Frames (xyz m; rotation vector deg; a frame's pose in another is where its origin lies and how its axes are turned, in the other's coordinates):
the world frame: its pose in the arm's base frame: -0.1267 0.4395 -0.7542 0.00 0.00 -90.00
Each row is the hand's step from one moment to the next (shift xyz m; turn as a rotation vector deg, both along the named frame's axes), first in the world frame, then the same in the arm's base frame.
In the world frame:
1: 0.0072 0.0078 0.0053 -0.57 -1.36 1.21
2: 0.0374 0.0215 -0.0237 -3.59 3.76 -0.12
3: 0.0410 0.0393 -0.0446 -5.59 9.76 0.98
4: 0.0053 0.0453 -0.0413 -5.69 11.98 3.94
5: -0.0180 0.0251 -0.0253 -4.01 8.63 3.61
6: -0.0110 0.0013 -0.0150 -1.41 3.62 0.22
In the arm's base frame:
1: 0.0078 -0.0072 0.0053 -1.36 0.57 1.21
2: 0.0215 -0.0374 -0.0237 3.76 3.59 -0.12
3: 0.0393 -0.0410 -0.0446 9.76 5.59 0.98
4: 0.0453 -0.0053 -0.0413 11.98 5.69 3.94
5: 0.0251 0.0180 -0.0253 8.63 4.01 3.61
6: 0.0013 0.0110 -0.0150 3.62 1.41 0.22

